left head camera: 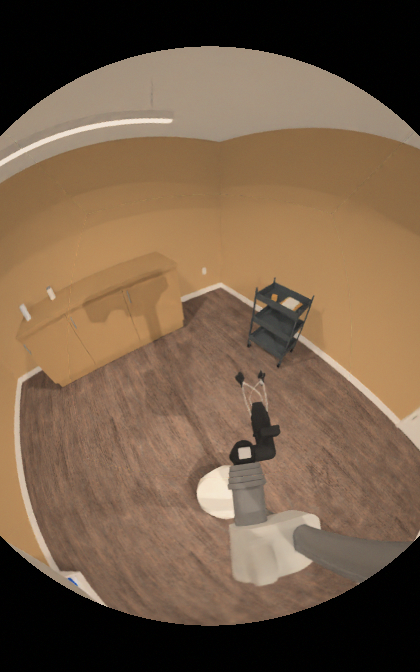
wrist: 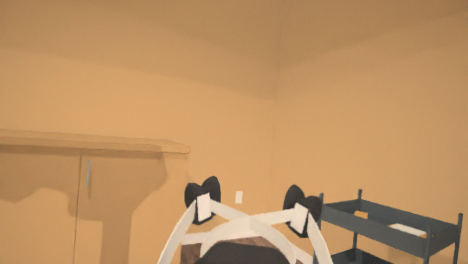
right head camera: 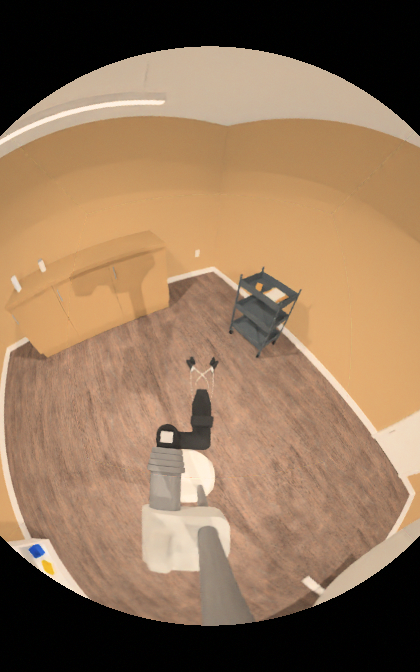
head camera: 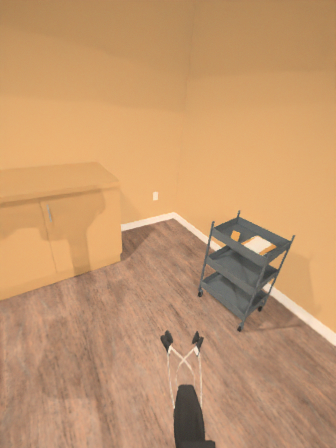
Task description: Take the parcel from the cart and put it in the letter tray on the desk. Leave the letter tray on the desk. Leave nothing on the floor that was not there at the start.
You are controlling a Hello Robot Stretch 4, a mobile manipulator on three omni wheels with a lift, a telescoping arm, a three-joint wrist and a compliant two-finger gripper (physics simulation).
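Frame: origin at the robot's base, x up, y ahead, z left, level; centimetres.
Seen in the pictures: gripper, fingertip midpoint: (wrist: 252, 196) (head camera: 181, 331).
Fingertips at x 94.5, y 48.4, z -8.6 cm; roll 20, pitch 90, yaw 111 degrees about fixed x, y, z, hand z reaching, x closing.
A point is followed by its place in that frame.
A dark grey three-shelf cart (head camera: 225, 238) @(x 67.8, y 138.0, z -48.6 cm) (left head camera: 270, 301) (right head camera: 252, 290) (wrist: 370, 229) @(x 66.8, y 129.2, z -55.9 cm) stands by the right wall near the corner. Its top shelf holds a small orange block (head camera: 235, 235) @(x 68.5, y 141.4, z -56.6 cm) (left head camera: 274, 297) (right head camera: 259, 286) (wrist: 361, 215) @(x 68.7, y 141.2, z -56.8 cm) and a flat white thing with orange at its edges (head camera: 259, 244) @(x 65.1, y 136.7, z -73.4 cm) (left head camera: 290, 303) (right head camera: 275, 294) (wrist: 407, 229) @(x 65.1, y 139.5, z -76.0 cm); I cannot tell for certain which is the parcel. My gripper (head camera: 182, 340) @(x 94.5, y 48.4, z -8.6 cm) (left head camera: 250, 377) (right head camera: 202, 363) (wrist: 252, 196) @(x 94.5, y 48.4, z -8.6 cm) is open and empty, in front of the cart and to its left. The desk and letter tray do not show.
A wooden cabinet (head camera: 82, 225) @(x 53.5, y 167.6, z 61.5 cm) (left head camera: 107, 320) (right head camera: 90, 300) stands on the left, with two white cylinders on top. Part of a white shelf unit shows at the lower left of the right head camera view, with a blue thing (right head camera: 36, 551) and a yellow thing (right head camera: 48, 567).
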